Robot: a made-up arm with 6 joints. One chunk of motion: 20 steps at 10 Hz.
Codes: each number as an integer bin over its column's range. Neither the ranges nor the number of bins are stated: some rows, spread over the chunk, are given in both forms.
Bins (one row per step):
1: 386 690 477 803 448 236
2: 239 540 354 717 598 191
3: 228 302 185 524 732 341
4: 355 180 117 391 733 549
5: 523 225 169 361 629 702
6: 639 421 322 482 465 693
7: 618 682 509 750 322 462
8: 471 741 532 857 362 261
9: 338 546 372 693 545 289
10: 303 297 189 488 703 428
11: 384 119 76 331 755 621
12: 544 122 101 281 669 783
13: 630 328 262 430 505 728
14: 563 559 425 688 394 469
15: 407 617 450 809 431 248
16: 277 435 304 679 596 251
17: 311 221 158 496 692 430
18: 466 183 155 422 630 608
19: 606 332 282 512 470 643
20: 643 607 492 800 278 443
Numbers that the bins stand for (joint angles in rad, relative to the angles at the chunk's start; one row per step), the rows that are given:
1: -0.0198 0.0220 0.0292 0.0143 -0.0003 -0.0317
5: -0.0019 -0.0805 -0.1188 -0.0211 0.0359 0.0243
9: -0.0260 -0.0098 -0.0213 0.0055 0.0191 -0.0253
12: 0.0008 -0.1031 -0.1515 -0.0275 0.0439 0.0341
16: -0.0340 -0.0342 -0.0539 0.0044 0.0293 -0.0298
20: 0.0137 0.0037 0.0364 0.0141 -0.0343 -0.0068
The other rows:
2: -0.0389 -0.0111 -0.0299 0.0074 0.0297 -0.0371
3: -0.0403 -0.0635 -0.1111 -0.0080 0.0565 -0.0190
4: -0.0238 -0.0904 -0.1438 -0.0187 0.0567 0.0059
6: 0.0132 -0.0373 -0.0453 -0.0114 0.0031 0.0232
7: 0.0104 0.0202 0.0446 0.0101 -0.0255 -0.0045
8: -0.0087 0.0332 0.0556 0.0186 -0.0175 -0.0286
10: -0.0306 -0.0646 -0.1092 -0.0109 0.0507 -0.0086
11: -0.0200 -0.1038 -0.1635 -0.0235 0.0612 0.0146
13: 0.0120 -0.0578 -0.0741 -0.0156 0.0111 0.0274
14: 0.0033 -0.0069 0.0042 0.0051 -0.0111 -0.0037
15: -0.0170 0.0059 0.0162 0.0148 -0.0037 -0.0302
17: -0.0295 -0.0813 -0.1241 -0.0103 0.0485 -0.0083
18: -0.0094 -0.0897 -0.1255 -0.0162 0.0361 0.0130
19: 0.0089 -0.0569 -0.0645 -0.0090 0.0041 0.0172

